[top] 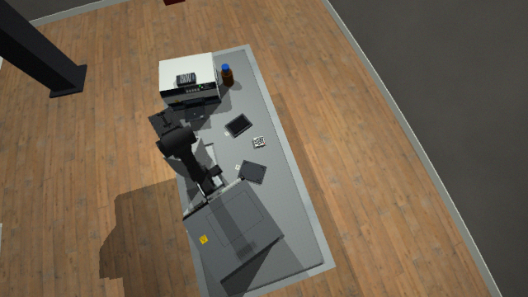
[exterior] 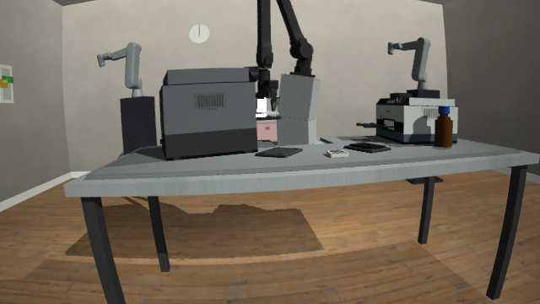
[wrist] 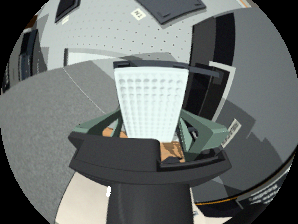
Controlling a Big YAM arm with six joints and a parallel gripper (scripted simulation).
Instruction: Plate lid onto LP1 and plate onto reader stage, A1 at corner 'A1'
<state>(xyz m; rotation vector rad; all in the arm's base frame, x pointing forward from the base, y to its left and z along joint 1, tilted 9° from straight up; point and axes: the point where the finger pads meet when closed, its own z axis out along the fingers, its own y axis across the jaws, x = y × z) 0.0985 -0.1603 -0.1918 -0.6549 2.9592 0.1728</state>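
The lidded plate lies right at my hand. Round my hand: brown capped bottle (200 mm ahead, 810 mm to the left, 40 mm below).
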